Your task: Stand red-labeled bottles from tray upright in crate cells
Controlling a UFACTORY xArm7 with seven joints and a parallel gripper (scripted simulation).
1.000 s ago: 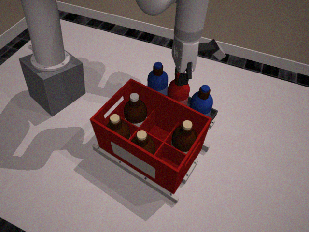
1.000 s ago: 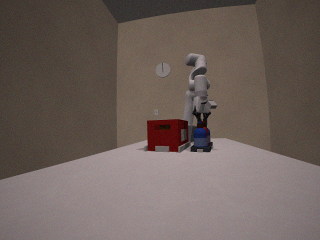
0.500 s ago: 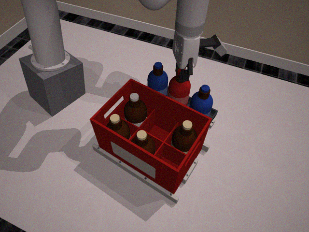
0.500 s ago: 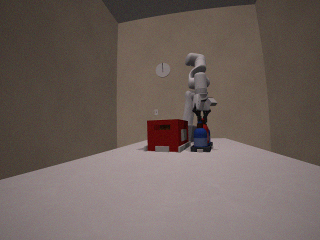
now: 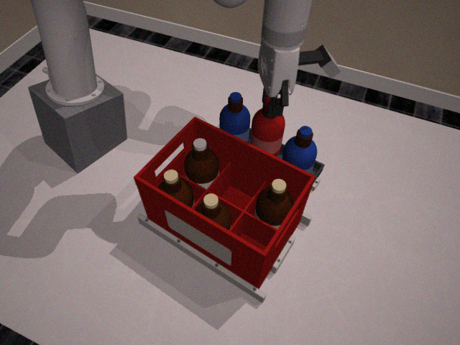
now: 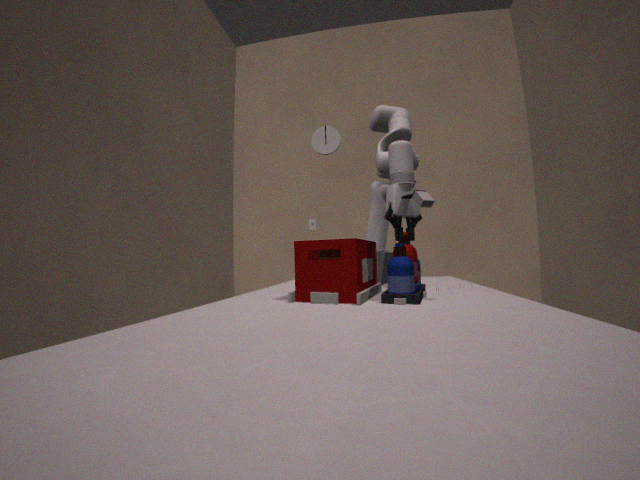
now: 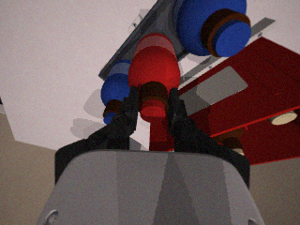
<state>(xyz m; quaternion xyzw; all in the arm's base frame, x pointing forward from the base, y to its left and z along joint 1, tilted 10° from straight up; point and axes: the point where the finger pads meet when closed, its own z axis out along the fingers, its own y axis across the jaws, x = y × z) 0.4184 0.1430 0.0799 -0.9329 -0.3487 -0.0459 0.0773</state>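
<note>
The red-labeled bottle is 7 cm below my hand. From my hand the other things lie so: red crate 1 cm ahead, 21 cm to the right, 11 cm below; then dark tray 18 cm below.
</note>
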